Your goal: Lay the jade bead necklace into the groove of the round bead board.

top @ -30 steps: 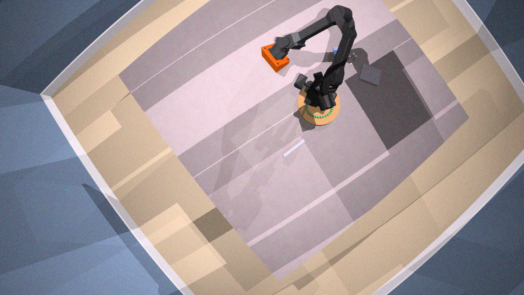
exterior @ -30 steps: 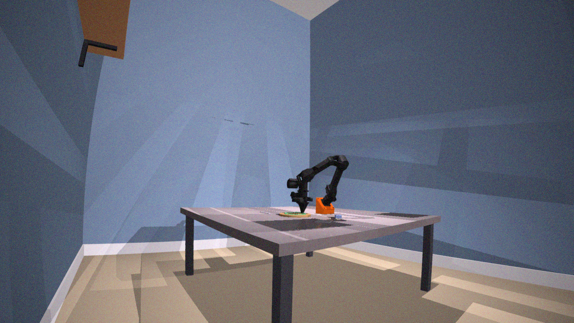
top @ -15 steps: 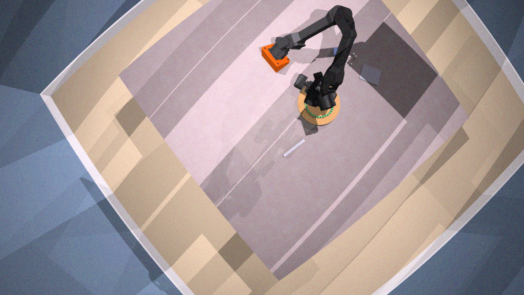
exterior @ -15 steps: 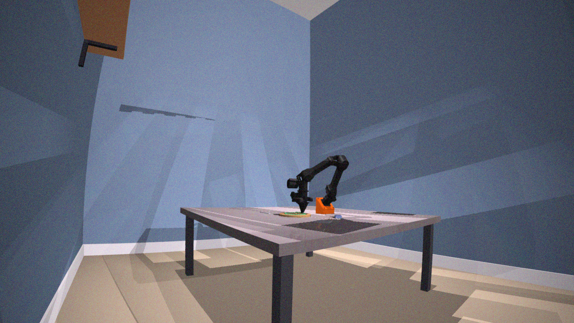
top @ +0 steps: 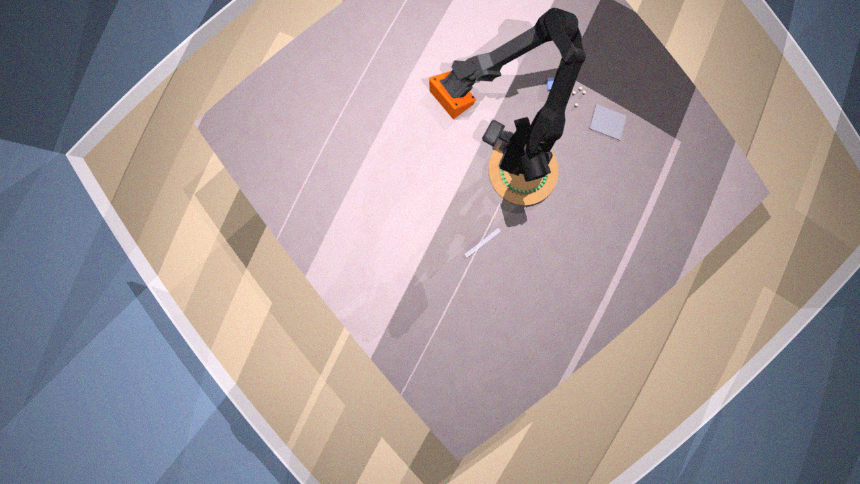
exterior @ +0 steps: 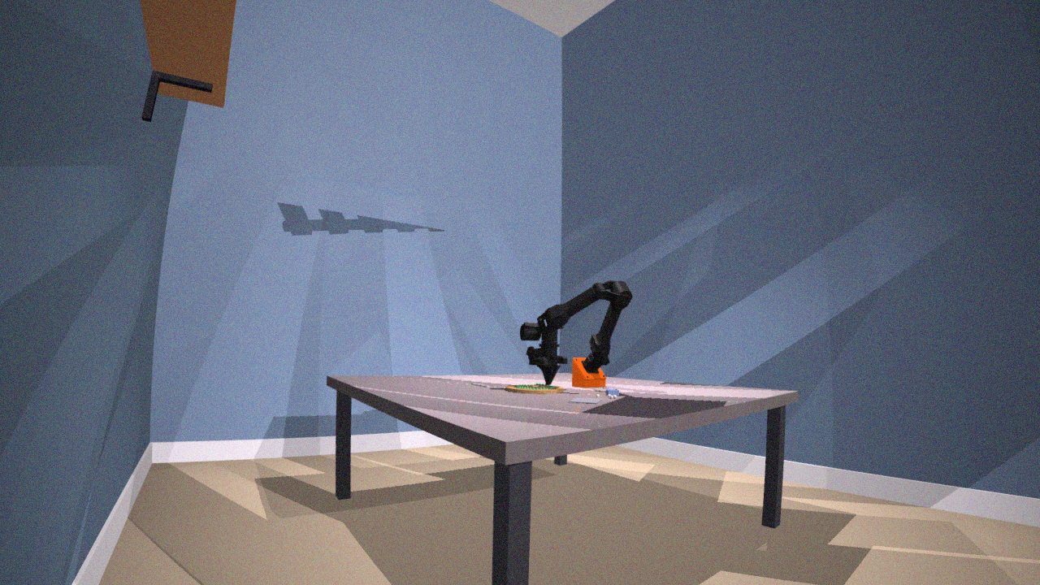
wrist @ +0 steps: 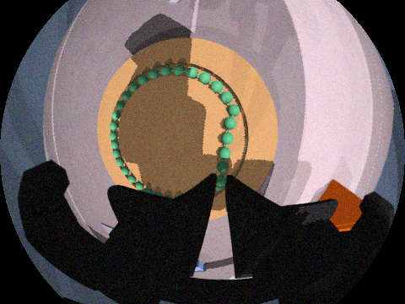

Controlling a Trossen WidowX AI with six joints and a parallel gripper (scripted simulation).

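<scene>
Now: gripper tip 60 mm short of the round tan bead board and 10 mm above it. Round my gripper tip: white strip (160 mm ahead, 210 mm to the right, 20 mm below); then pale square sheet (80 mm ahead, 300 mm to the left, 20 mm below); then blue cube (100 mm behind, 220 mm to the left, 10 mm below).
</scene>
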